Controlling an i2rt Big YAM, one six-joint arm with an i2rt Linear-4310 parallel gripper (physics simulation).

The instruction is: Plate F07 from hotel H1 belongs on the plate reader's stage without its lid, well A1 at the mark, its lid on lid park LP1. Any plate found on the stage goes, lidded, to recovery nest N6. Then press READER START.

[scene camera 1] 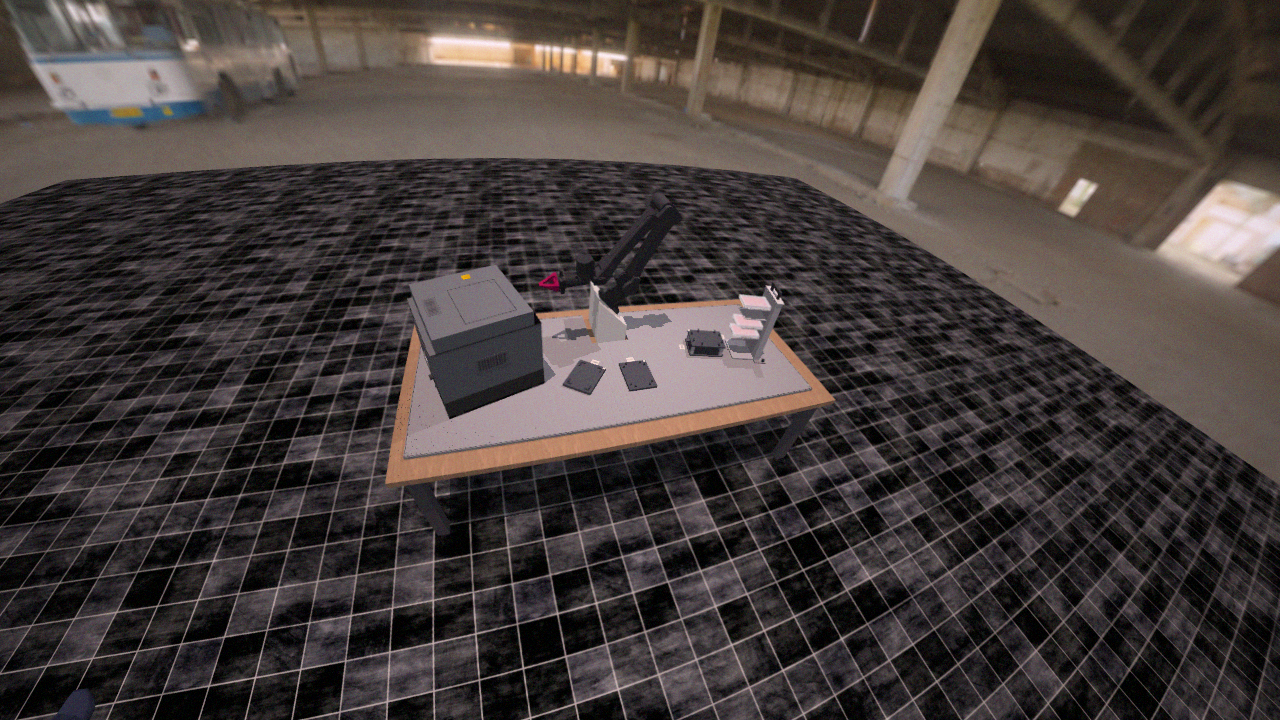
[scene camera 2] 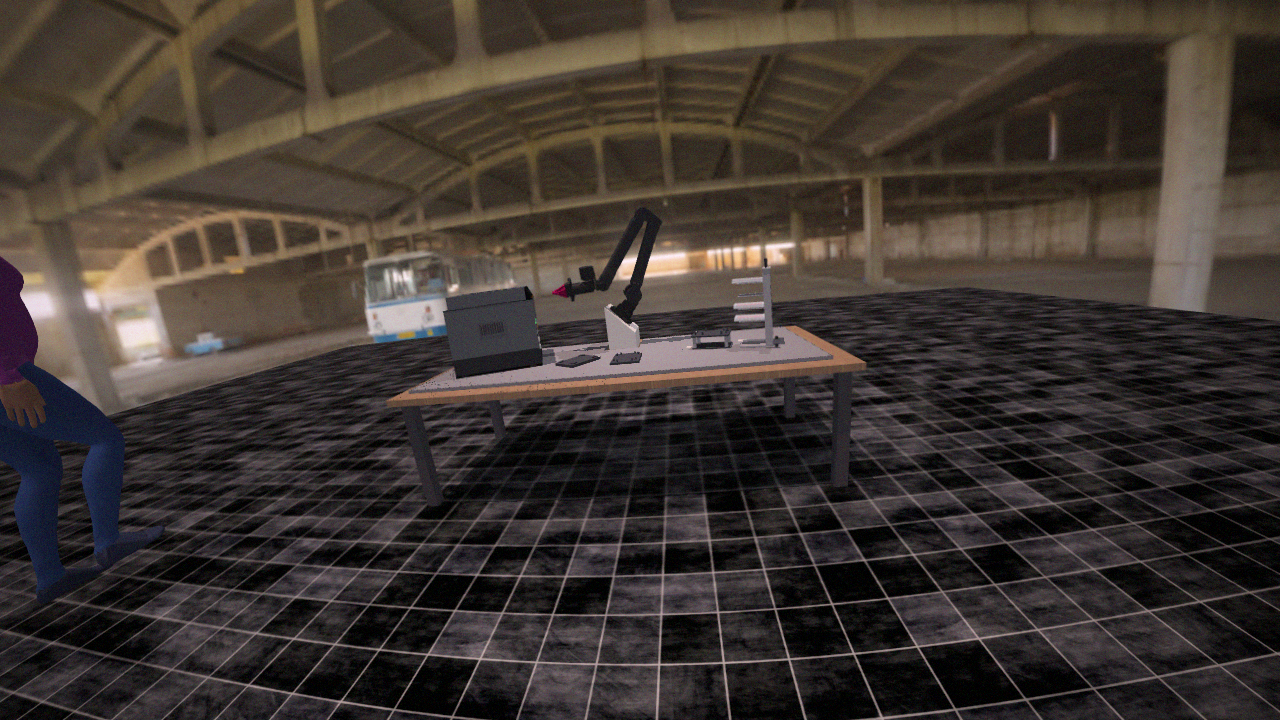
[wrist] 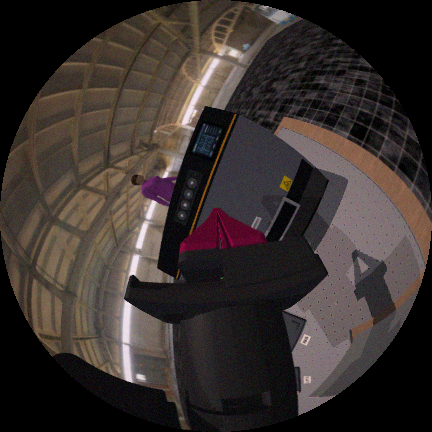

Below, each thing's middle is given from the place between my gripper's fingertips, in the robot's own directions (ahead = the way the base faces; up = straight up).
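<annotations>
With the small screen [wrist: 208,136] to measure from, I find my gripper 2 cm below it, 13 cm to the left of it and 2 cm past it.
</annotations>
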